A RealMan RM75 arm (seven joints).
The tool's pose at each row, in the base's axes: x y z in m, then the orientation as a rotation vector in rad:
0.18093, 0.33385, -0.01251, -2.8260, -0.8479, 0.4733
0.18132, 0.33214, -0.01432, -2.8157, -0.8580, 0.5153
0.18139, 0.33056, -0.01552, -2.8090, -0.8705, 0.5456
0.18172, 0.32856, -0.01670, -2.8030, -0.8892, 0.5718
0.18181, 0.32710, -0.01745, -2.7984, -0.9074, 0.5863
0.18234, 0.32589, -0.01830, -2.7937, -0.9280, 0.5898
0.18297, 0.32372, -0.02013, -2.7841, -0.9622, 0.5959
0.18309, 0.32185, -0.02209, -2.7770, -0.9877, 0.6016
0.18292, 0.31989, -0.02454, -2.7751, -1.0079, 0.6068
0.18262, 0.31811, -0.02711, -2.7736, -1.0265, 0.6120
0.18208, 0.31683, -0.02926, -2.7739, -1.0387, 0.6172
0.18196, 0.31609, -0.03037, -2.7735, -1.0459, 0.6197
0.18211, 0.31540, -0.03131, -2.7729, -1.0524, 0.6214
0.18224, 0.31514, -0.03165, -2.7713, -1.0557, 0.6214
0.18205, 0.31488, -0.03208, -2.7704, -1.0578, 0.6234
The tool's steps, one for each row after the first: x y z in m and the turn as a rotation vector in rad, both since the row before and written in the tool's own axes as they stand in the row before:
-0.00019, 0.00204, 0.00147, 0.0073, -0.0281, -0.0061
-0.00050, 0.00163, 0.00102, 0.0023, -0.0211, -0.0071
-0.00054, 0.00210, 0.00089, -0.0011, -0.0193, -0.0107
-0.00055, 0.00142, 0.00062, -0.0027, -0.0116, -0.0108
-0.00005, 0.00147, 0.00054, -0.0041, -0.0045, -0.0130
-0.00025, 0.00254, 0.00140, -0.0055, -0.0075, -0.0222
-0.00044, 0.00203, 0.00174, -0.0043, -0.0064, -0.0163
-0.00056, 0.00204, 0.00232, -0.0067, -0.0062, -0.0114
-0.00051, 0.00184, 0.00250, -0.0065, -0.0060, -0.0103
-0.00049, 0.00119, 0.00221, -0.0053, -0.0054, -0.0060
-0.00019, 0.00076, 0.00108, -0.0027, -0.0027, -0.0038
-0.00003, 0.00084, 0.00082, -0.0023, -0.0020, -0.0036
0.00003, 0.00036, 0.00027, -0.0001, -0.0002, -0.0024
-0.00016, 0.00018, 0.00048, -0.0001, -0.0015, -0.0013

